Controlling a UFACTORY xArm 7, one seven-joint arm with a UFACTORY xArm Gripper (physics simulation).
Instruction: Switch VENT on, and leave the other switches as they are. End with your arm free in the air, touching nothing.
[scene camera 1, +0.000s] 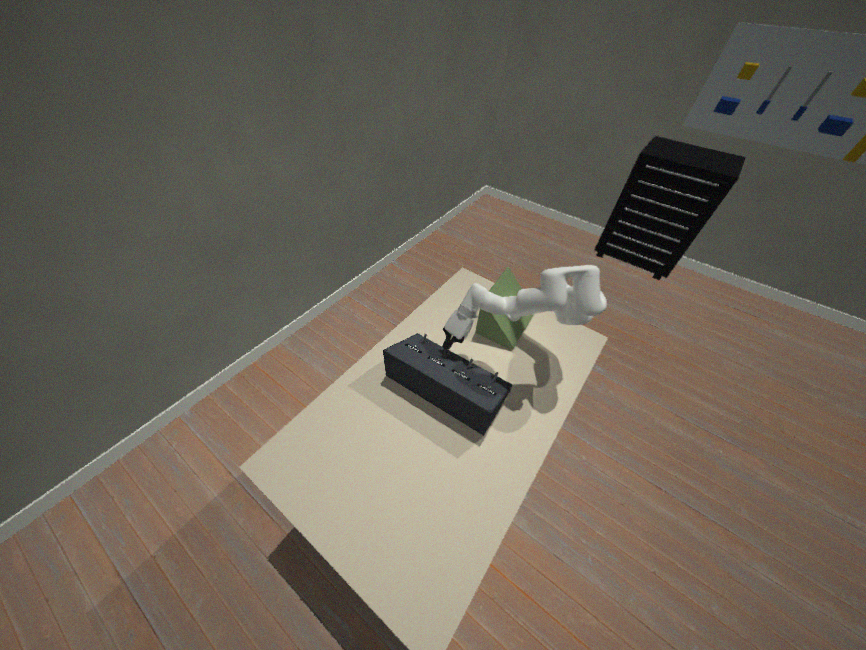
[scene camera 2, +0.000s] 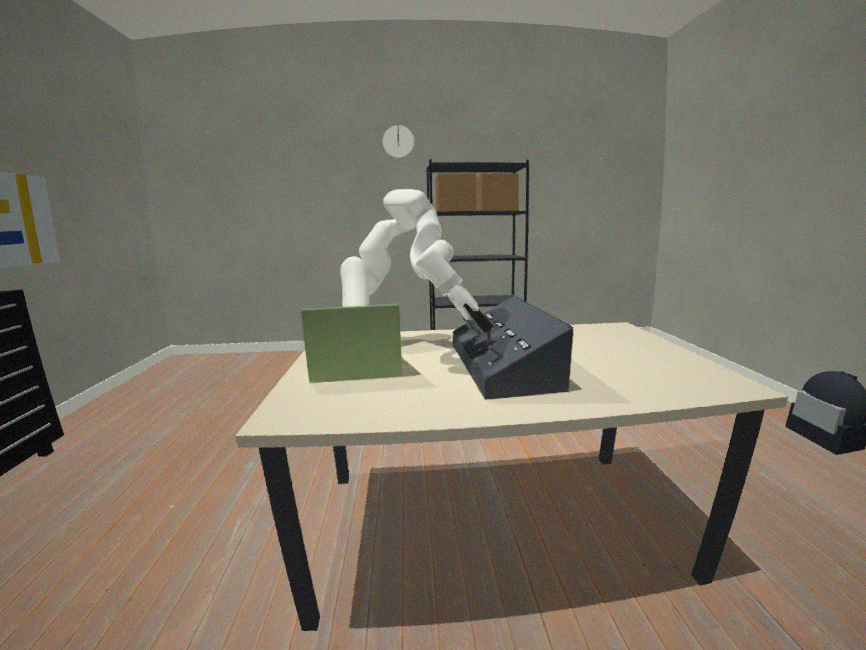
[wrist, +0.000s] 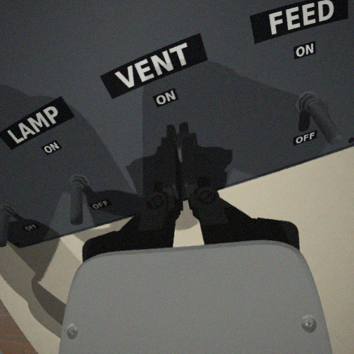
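My gripper is in sight at (scene camera 1: 445, 348), (scene camera 2: 488, 329) and (wrist: 181, 152). I also see a dark switch box, at (scene camera 1: 468, 394), (scene camera 2: 536, 347) and (wrist: 95, 95).
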